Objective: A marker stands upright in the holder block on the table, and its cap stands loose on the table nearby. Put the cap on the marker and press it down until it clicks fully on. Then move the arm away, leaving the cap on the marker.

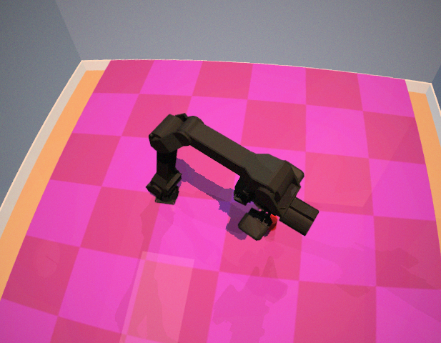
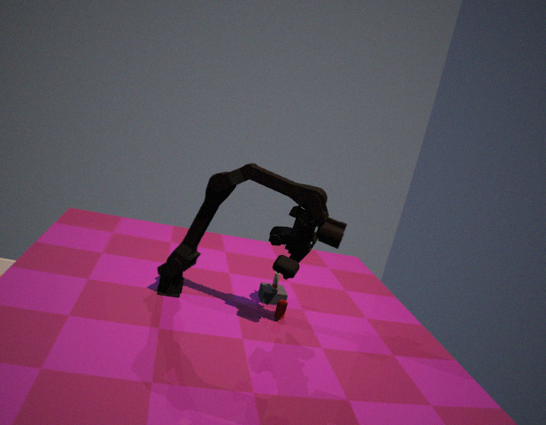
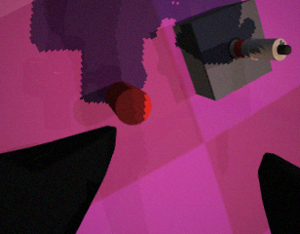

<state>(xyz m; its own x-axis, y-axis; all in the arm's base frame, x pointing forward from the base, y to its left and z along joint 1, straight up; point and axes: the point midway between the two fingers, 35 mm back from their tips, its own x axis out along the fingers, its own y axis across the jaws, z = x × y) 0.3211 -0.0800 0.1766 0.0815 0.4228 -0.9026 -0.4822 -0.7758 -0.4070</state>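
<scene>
My gripper tip is 120 mm above the red cap. Round my gripper tip: grey holder block: 130 mm below, 110 mm to the left.
</scene>
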